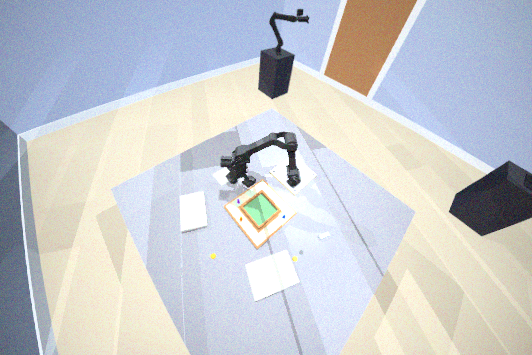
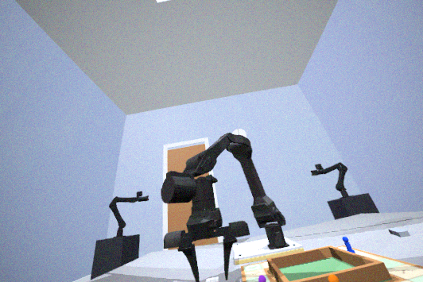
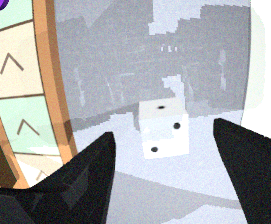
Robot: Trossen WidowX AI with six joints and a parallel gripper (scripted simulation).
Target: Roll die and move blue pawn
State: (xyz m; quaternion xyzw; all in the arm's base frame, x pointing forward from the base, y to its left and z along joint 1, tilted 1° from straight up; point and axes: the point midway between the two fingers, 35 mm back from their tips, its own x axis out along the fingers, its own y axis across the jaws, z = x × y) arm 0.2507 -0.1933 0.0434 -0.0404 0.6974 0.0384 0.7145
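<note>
The white die lies 1 cm below my gripper tip. Also, from my gripper tip: purple pawn: 9 cm ahead, 10 cm to the left, 1 cm above; then orange pawn: 13 cm ahead, 19 cm to the left, 1 cm above; then blue pawn: 5 cm behind, 32 cm to the left, 1 cm above.
</note>
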